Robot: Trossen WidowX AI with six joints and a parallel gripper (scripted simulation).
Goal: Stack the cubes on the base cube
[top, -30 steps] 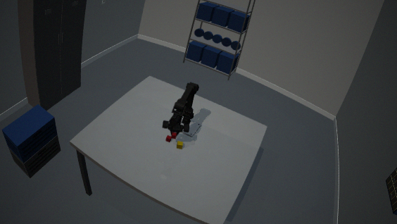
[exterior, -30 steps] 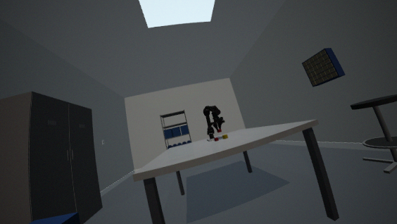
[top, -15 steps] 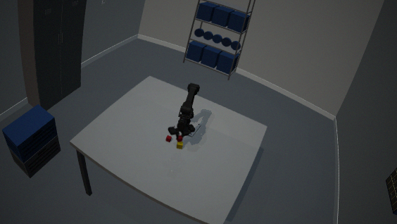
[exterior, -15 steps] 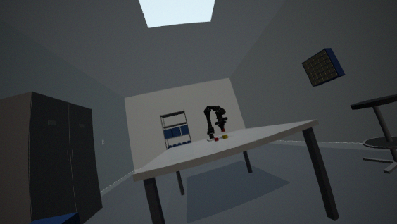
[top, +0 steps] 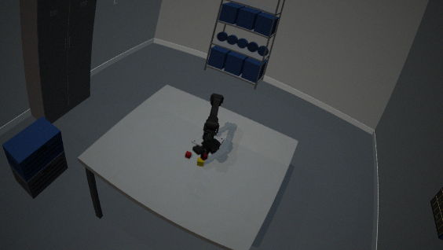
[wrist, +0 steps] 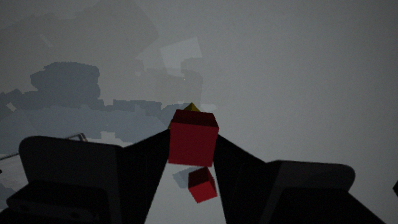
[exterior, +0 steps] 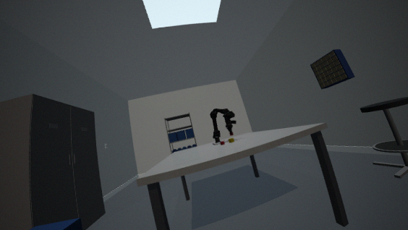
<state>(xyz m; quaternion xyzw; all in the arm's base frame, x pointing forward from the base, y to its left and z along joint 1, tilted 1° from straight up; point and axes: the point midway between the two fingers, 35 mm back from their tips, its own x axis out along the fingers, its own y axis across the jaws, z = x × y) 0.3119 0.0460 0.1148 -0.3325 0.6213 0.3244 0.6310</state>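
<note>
The yellow cube is 10 mm behind my gripper tip, 20 mm to the right of it and 70 mm below it.
</note>
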